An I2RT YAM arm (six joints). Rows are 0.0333 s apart.
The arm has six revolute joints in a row. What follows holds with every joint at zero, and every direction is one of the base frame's.
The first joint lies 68 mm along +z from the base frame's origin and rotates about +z.
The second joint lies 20 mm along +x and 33.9 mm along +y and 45.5 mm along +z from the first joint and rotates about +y.
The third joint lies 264 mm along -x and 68.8 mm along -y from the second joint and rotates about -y.
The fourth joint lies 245 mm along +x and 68.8 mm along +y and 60 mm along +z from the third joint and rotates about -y.
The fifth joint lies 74 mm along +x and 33.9 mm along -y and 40.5 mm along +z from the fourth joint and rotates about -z.
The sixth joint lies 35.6 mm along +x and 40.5 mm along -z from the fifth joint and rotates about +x.
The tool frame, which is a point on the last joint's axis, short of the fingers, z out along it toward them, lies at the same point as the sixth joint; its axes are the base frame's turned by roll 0, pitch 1.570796 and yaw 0 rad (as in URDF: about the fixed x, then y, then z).
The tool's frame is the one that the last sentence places.
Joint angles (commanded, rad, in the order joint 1, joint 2, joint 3, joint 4, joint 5, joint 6), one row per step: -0.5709 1.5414 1.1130 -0.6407 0.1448 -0.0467; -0.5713 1.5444 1.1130 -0.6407 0.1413 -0.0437; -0.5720 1.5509 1.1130 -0.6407 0.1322 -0.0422; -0.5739 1.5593 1.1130 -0.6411 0.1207 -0.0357; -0.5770 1.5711 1.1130 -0.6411 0.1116 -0.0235; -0.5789 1.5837 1.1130 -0.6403 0.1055 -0.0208; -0.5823 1.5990 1.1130 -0.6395 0.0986 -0.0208; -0.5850 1.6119 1.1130 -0.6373 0.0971 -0.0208; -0.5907 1.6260 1.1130 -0.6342 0.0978 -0.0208; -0.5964 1.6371 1.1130 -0.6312 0.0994 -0.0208; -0.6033 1.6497 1.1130 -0.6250 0.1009 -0.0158; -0.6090 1.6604 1.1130 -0.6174 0.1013 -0.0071; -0.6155 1.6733 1.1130 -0.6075 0.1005 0.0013; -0.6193 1.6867 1.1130 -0.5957 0.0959 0.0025
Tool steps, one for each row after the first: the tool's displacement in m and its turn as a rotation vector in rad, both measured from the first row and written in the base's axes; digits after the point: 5 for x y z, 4 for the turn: 0.00031 -0.00020 -0.00089 0.0052 -0.0003 -0.0013; 0.00103 -0.00054 -0.00284 0.0159 0.0003 0.0010; 0.00173 -0.00122 -0.00538 0.0313 -0.0001 -0.0012; 0.00250 -0.00251 -0.00890 0.0484 0.0010 -0.0109; 0.00352 -0.00363 -0.01262 0.0602 0.0070 -0.0126; 0.00449 -0.00527 -0.01717 0.0733 0.0158 -0.0132; 0.00531 -0.00678 -0.02094 0.0803 0.0240 -0.0155; 0.00567 -0.00925 -0.02505 0.0859 0.0333 -0.0218; 0.00570 -0.01157 -0.02827 0.0892 0.0406 -0.0284; 0.00585 -0.01444 -0.03184 0.0933 0.0446 -0.0406; 0.00616 -0.01694 -0.03478 0.0973 0.0441 -0.0543; 0.00664 -0.01985 -0.03834 0.1022 0.0430 -0.0681; 0.00785 -0.02205 -0.04201 0.1070 0.0415 -0.0710
